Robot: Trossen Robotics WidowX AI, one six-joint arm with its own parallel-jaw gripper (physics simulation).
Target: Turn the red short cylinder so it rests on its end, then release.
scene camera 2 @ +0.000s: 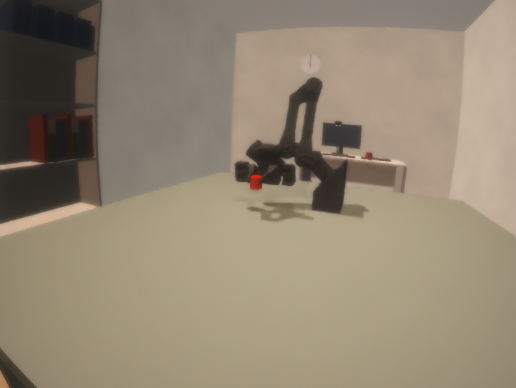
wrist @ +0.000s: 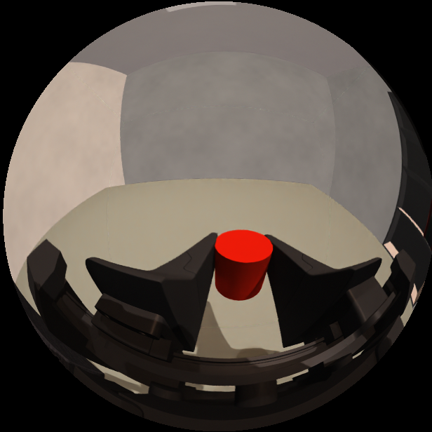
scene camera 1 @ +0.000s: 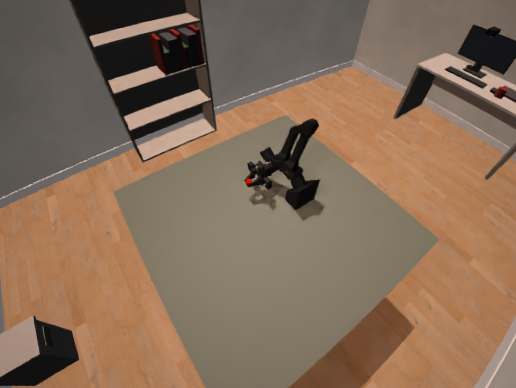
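The red short cylinder [scene camera 1: 249,182] [scene camera 2: 256,182] [wrist: 241,267] is between the fingertips of my gripper. My gripper [wrist: 240,239] is shut on it, with one black finger on each side. In scene camera 2 the cylinder looks upright, its round end up, and it hangs above the mat, apart from the shadow below. In the wrist view its bright flat end faces up. The arm is folded and the gripper points roughly level, away from the arm's base. The exact gap under the cylinder cannot be told.
The arm's base [scene camera 1: 302,194] [scene camera 2: 330,191] stands on the grey-green mat [scene camera 1: 270,280] [scene camera 2: 260,290], to the right of the gripper. A bookshelf [scene camera 1: 160,111] stands at the wall behind the mat. A desk [scene camera 1: 440,62] with a monitor [scene camera 1: 487,48] [scene camera 2: 341,136] stands farther off.
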